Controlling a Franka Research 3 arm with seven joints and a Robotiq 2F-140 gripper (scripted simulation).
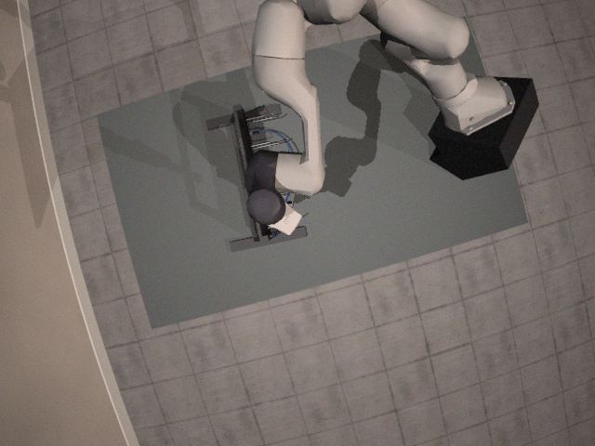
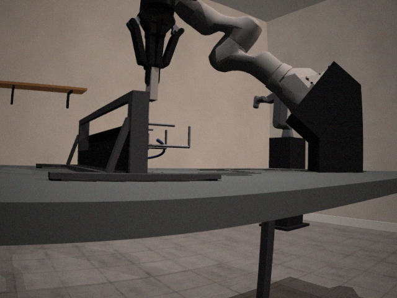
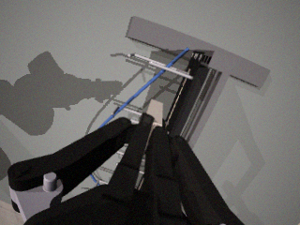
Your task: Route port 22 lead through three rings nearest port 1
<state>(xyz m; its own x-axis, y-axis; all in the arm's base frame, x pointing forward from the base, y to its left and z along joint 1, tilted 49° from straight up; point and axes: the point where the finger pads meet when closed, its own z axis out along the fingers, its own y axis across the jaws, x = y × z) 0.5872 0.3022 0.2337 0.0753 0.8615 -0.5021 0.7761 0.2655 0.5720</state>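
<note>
Right now the rack is 40 mm ahead of my hand, 150 mm to the right of it and 110 mm below it.
</note>
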